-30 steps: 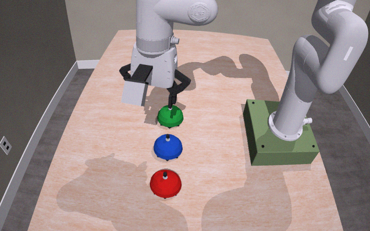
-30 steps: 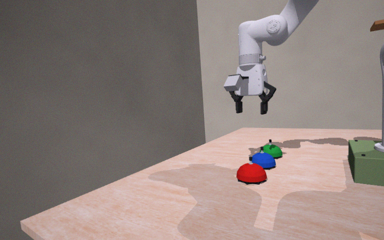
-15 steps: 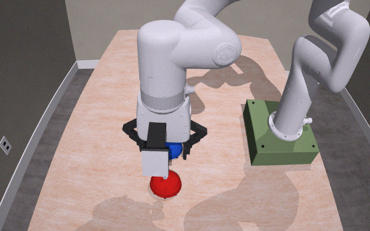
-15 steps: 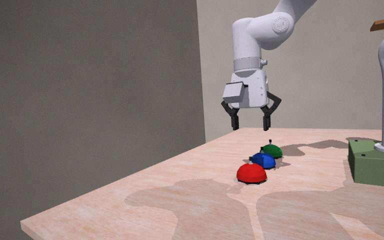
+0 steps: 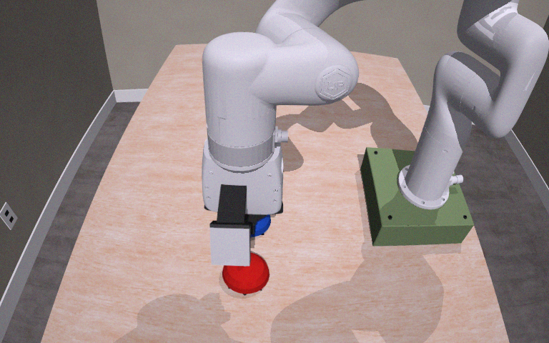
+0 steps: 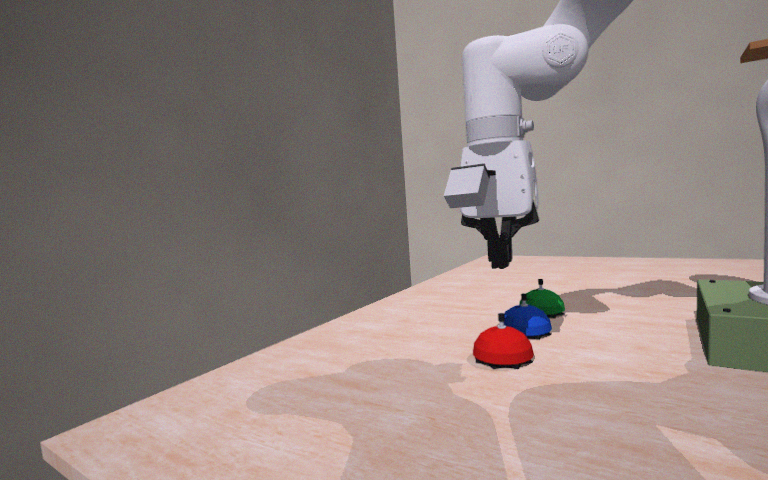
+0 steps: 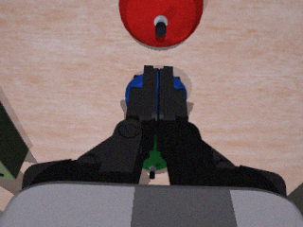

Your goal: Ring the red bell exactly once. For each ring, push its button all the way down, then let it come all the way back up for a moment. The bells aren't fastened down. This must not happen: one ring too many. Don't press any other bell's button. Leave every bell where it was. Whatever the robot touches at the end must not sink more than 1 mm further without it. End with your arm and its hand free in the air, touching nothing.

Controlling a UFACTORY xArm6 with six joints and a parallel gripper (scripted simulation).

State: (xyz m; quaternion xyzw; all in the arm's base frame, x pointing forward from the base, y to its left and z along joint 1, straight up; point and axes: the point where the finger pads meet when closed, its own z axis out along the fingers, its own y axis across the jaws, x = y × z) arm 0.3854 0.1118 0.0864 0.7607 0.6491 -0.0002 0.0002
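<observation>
Right now my hand is 110 mm above the red bell. Also, from my hand: blue bell 20 mm behind, 120 mm to the right, 110 mm below; then green bell 40 mm behind, 250 mm to the right, 110 mm below.
</observation>
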